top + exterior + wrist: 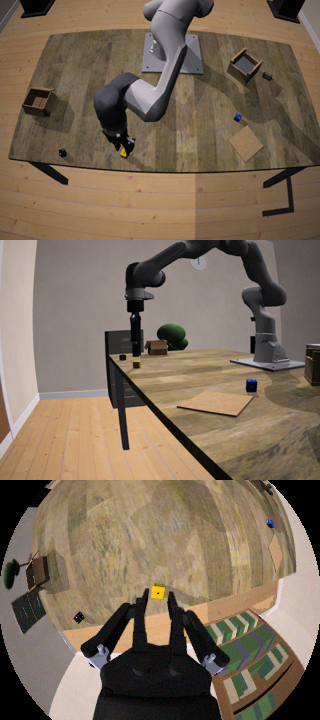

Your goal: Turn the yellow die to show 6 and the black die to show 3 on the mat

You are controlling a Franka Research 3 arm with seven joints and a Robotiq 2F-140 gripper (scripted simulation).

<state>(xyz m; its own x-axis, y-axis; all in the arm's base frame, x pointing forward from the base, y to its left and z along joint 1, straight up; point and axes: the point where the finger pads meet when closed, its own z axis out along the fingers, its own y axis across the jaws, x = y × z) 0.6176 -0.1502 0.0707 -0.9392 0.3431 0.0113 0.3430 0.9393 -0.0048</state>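
The yellow die is 70 mm below my hand. From my hand the other things lie so: cardboard box: 220 mm behind, 510 mm to the right, 40 mm below; then blue die: 220 mm behind, 530 mm to the left, 70 mm below; then black die: 30 mm ahead, 300 mm to the right, 70 mm below.
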